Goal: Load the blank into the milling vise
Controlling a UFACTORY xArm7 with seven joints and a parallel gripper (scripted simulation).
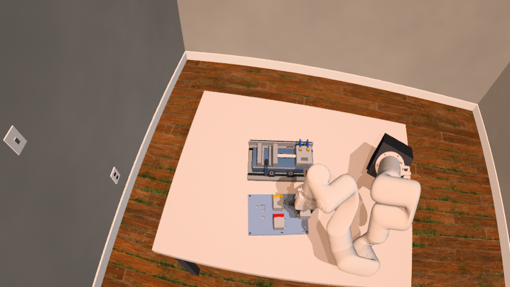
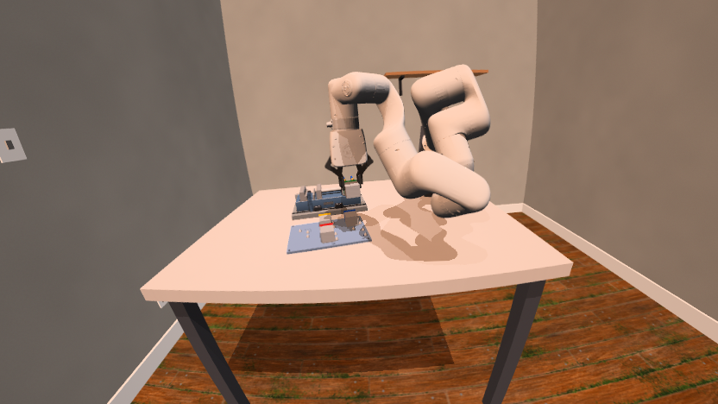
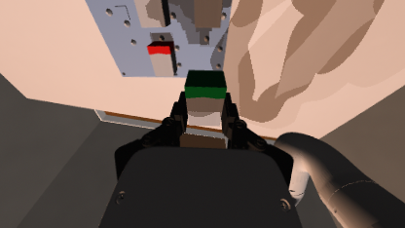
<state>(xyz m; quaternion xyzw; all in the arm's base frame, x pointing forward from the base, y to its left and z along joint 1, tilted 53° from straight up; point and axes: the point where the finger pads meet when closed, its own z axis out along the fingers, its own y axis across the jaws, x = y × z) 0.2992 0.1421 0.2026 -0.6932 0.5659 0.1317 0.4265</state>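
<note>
Right now the rod is 14 cm ahead of my hand, 26 cm to the right of it and 10 cm below it. Round my hand: blue-ended blank: 3 cm ahead, 8 cm to the right, 15 cm below; then red-ended blank: 8 cm ahead, 3 cm to the left, 15 cm below; then green-ended blank: 2 cm below.
</note>
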